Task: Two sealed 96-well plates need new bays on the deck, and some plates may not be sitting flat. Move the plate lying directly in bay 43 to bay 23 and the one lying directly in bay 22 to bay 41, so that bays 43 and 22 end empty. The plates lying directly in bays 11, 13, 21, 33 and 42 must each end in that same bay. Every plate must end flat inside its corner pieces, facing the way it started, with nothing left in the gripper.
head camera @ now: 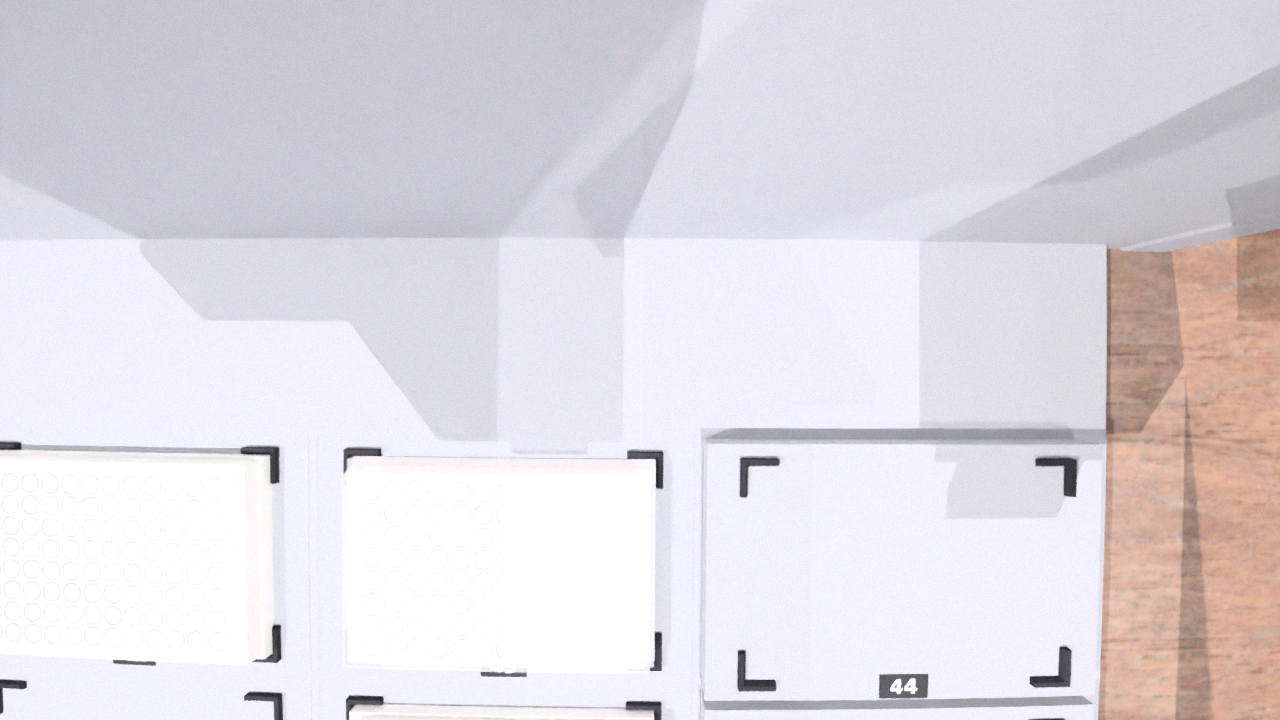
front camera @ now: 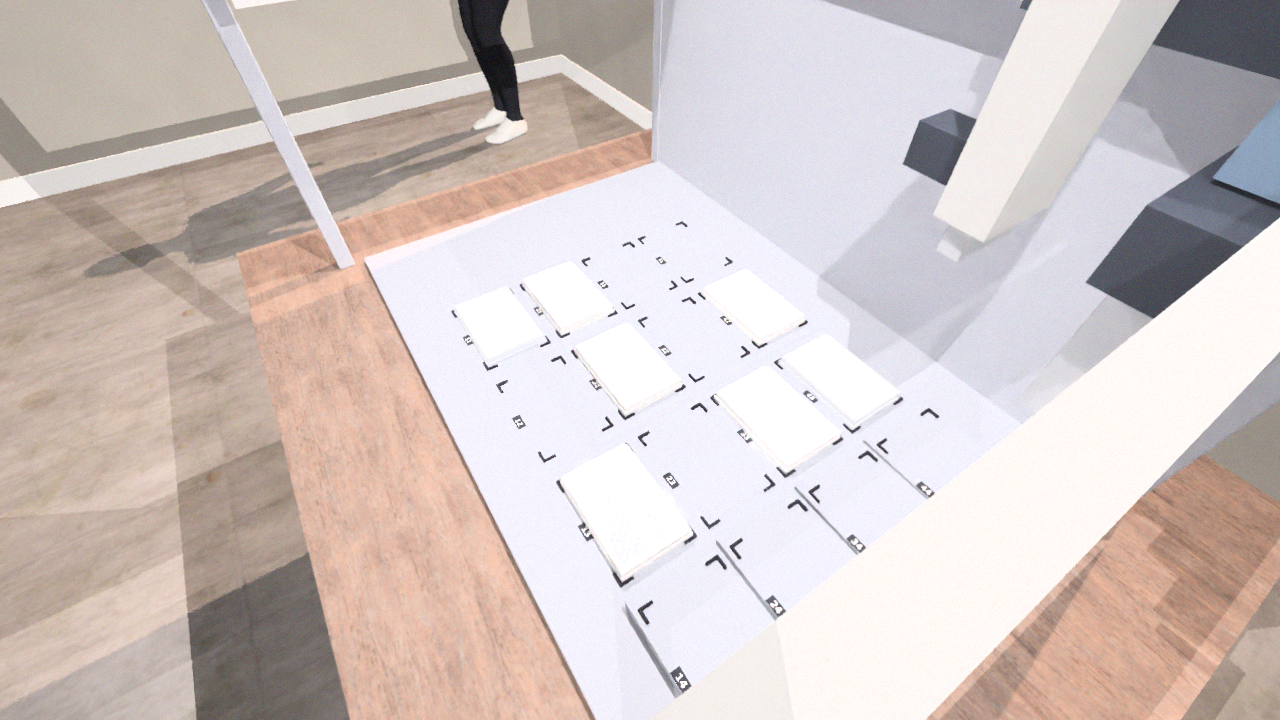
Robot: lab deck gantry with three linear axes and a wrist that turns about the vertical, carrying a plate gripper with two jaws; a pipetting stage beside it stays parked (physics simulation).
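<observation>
Grey wall (head camera: 1074, 129), (front camera: 798, 125) as well. My gripper (front camera: 1072, 385) visible.
</observation>
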